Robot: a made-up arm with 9 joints. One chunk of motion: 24 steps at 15 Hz.
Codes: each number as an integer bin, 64 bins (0 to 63) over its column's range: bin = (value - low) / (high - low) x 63, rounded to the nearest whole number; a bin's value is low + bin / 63 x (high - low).
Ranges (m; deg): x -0.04..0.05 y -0.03..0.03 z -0.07..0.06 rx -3..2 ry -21..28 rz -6..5
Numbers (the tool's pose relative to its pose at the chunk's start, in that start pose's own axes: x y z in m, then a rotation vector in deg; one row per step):
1: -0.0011 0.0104 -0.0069 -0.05 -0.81 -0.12
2: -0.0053 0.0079 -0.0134 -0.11 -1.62 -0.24
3: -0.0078 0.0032 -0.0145 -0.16 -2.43 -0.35
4: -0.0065 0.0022 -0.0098 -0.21 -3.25 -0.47
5: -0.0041 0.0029 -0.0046 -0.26 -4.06 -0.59
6: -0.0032 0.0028 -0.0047 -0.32 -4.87 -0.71
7: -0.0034 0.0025 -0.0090 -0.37 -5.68 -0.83
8: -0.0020 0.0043 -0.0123 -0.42 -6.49 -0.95
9: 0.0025 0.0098 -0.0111 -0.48 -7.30 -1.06
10: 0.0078 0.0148 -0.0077 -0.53 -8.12 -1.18
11: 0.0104 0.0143 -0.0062 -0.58 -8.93 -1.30
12: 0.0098 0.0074 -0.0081 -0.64 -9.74 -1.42
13: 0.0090 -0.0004 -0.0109 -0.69 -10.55 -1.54
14: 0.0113 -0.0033 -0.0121 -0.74 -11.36 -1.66
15: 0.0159 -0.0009 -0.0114 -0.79 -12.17 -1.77
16: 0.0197 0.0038 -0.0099 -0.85 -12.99 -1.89
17: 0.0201 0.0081 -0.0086 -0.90 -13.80 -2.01
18: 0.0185 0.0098 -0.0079 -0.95 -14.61 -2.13
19: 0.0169 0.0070 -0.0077 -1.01 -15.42 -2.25
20: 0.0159 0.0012 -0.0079 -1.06 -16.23 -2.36
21: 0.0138 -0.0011 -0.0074 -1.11 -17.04 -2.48
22: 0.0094 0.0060 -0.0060 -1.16 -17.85 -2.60
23: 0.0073 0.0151 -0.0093 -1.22 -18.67 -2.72
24: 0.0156 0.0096 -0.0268 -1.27 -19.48 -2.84
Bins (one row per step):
1: 27 42 31 37 26 34
2: 24 40 27 36 25 33
3: 23 35 27 36 24 32
4: 23 34 29 35 23 32
5: 25 35 32 35 22 31
6: 26 34 32 34 21 30
7: 26 34 30 33 20 30
8: 27 36 28 33 19 29
9: 30 42 29 32 18 28
10: 33 47 30 31 17 28
11: 35 47 31 30 16 27
12: 35 39 30 30 14 26
13: 34 31 29 29 13 26
14: 36 28 28 28 12 25
15: 39 31 28 28 11 24
16: 42 35 29 27 10 24
17: 42 40 30 26 9 23
18: 41 42 30 26 8 22
19: 40 39 30 25 7 21
20: 39 33 30 24 6 21
21: 38 30 30 24 5 20
22: 35 38 31 23 4 19
23: 33 47 29 22 3 19
24: 39 42 21 22 2 18

